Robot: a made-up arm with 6 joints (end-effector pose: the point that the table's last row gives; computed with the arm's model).
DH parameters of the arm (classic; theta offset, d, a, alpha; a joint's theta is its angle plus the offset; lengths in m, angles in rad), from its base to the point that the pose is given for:
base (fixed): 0 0.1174 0 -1.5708
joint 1: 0 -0.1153 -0.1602 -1.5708
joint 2: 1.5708 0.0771 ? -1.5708
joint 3: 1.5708 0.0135 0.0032 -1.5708
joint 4: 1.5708 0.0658 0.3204 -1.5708
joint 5: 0 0.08 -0.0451 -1.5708
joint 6: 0 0.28 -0.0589 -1.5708
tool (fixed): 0 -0.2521 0 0
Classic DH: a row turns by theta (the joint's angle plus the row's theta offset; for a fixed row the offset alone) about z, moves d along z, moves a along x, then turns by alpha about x.
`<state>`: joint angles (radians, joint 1 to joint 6).
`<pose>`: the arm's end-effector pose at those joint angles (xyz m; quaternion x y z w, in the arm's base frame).
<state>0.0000 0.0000 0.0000 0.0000 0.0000 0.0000</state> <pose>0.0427 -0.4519 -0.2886 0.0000 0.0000 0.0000 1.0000</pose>
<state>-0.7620 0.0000 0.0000 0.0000 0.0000 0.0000</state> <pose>0.3112 -0.4519 -0.1468 0.0000 -0.3718 0.0000 0.9283</pose>
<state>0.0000 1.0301 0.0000 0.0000 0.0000 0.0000</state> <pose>-0.3444 -0.4625 -0.2886 0.0000 0.0000 -0.4926 0.8703</pose>
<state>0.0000 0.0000 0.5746 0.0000 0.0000 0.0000</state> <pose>0.0427 -0.5963 -0.1194 -0.2834 0.0000 0.0000 0.9590</pose>
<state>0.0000 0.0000 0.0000 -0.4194 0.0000 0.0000</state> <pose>0.1592 -0.4519 -0.1717 0.0000 -0.2082 0.0000 0.9781</pose>
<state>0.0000 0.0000 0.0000 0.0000 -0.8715 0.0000</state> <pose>0.2940 -0.4317 -0.2886 0.0000 0.0000 0.4221 0.9066</pose>
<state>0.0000 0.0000 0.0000 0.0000 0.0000 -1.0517</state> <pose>-0.1465 -0.4519 -0.1104 0.0000 0.5020 0.0000 0.8649</pose>
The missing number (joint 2, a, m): 0.1224
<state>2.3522 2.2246 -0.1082 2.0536 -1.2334 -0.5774</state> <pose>-0.2107 0.4664 0.5127 0.3710 0.4568 -0.7803 0.2118</pose>
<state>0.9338 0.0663 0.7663 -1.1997 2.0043 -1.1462</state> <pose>-0.2156 0.1711 -0.0877 0.3138 0.2146 -0.5204 0.7646</pose>
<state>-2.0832 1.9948 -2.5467 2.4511 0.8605 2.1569</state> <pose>0.0424 -0.0189 0.2410 -0.4219 0.8022 -0.0146 0.4221</pose>
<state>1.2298 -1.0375 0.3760 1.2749 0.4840 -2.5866</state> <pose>-0.0045 -0.0958 -0.0277 0.4668 -0.6394 0.2366 0.5633</pose>
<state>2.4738 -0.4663 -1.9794 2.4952 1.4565 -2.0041</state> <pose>0.1780 -0.2580 -0.0076 0.1243 -0.0966 -0.6617 0.7331</pose>
